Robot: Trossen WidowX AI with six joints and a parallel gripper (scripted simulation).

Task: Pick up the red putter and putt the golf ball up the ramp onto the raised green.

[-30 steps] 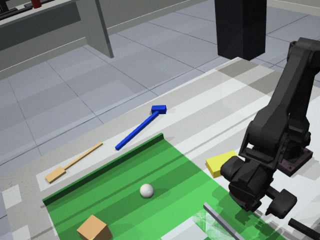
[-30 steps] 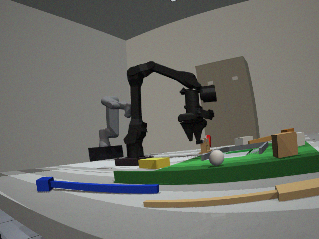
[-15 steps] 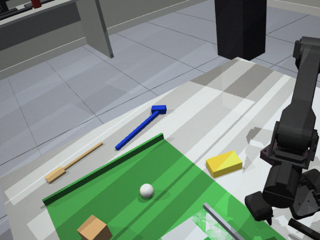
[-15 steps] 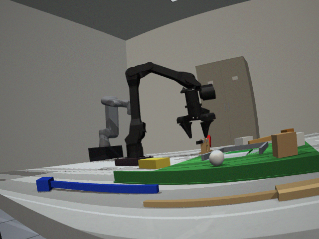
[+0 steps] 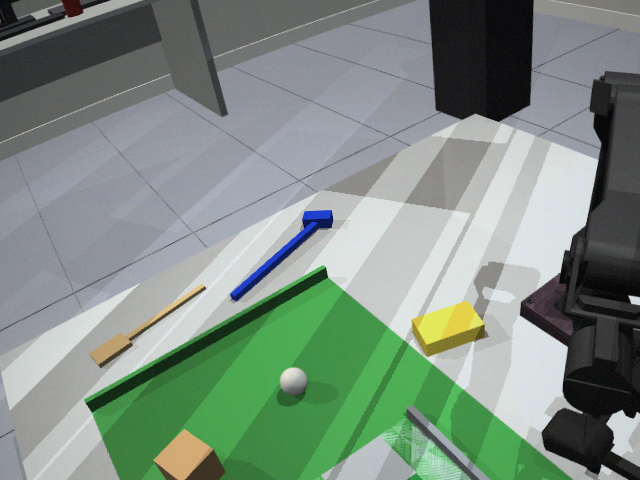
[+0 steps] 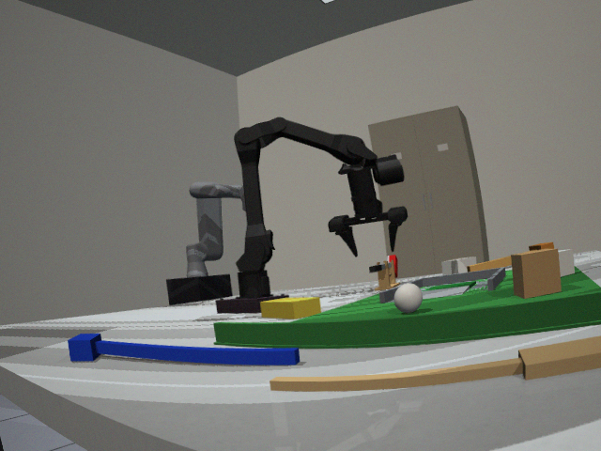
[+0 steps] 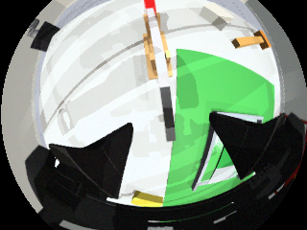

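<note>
Right now my gripper tip is 32 cm to the left of the yellow block, 8 cm above it and 5 cm past it. The rest, counted from my gripper tip: green mat (26 cm ahead, 23 cm to the right, 9 cm below); red putter (11 cm to the left, 4 cm below, 2 cm behind); grey frame (21 cm ahead, 11 cm to the right, 9 cm below).
</note>
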